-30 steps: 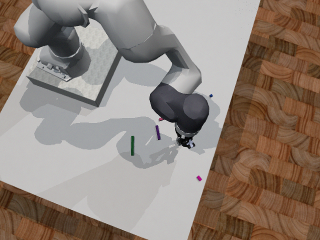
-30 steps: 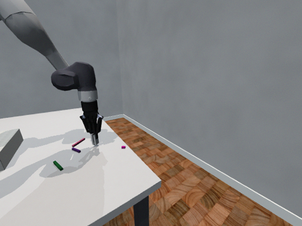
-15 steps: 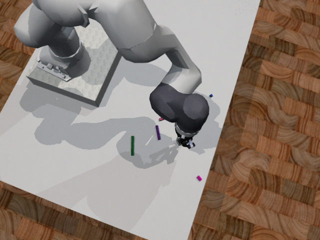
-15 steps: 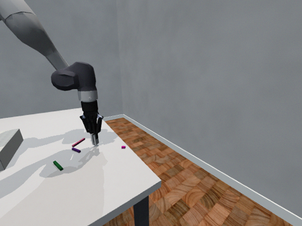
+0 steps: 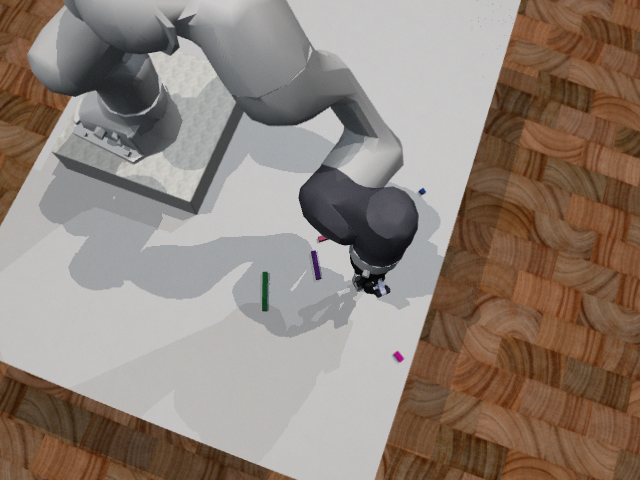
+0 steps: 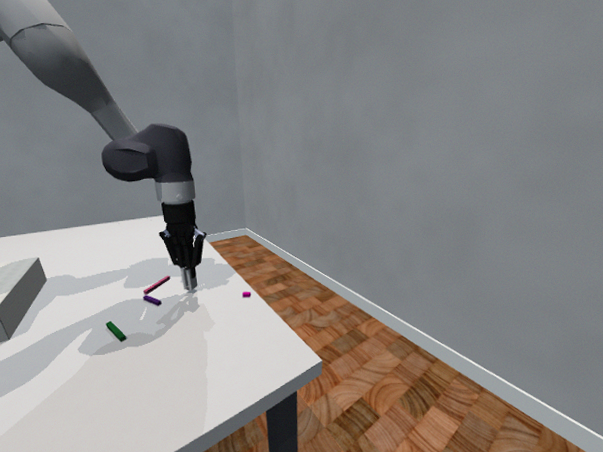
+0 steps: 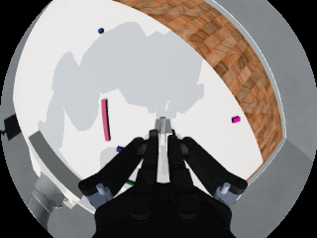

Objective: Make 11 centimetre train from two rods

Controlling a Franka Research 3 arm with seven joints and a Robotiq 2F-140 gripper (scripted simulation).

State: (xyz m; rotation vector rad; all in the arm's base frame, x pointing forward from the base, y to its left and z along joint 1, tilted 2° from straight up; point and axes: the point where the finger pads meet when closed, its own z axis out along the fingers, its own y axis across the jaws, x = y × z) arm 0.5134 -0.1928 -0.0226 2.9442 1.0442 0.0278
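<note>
My hand is 18 cm past the green rod, 7 cm to the left of it and 4 cm above it. Also, from my hand: grey rod (3 cm below); pink rod (7 cm behind, 10 cm to the left, 4 cm below); purple rod (10 cm behind, 1 cm to the left, 4 cm below).
</note>
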